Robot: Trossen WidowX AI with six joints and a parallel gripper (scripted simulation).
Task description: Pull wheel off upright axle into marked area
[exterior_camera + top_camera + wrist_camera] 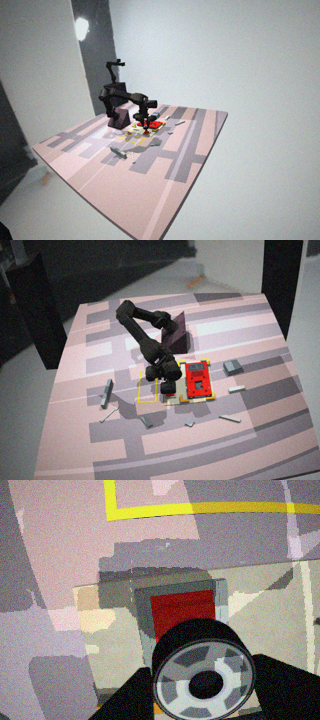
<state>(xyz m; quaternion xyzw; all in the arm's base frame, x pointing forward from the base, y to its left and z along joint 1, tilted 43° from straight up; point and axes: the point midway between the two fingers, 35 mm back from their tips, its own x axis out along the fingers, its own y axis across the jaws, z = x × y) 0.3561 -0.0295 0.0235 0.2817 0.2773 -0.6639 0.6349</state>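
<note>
The axle is 20 mm below my gripper tip. The rest, counted from my gripper tip: wheel: right at my gripper tip.
</note>
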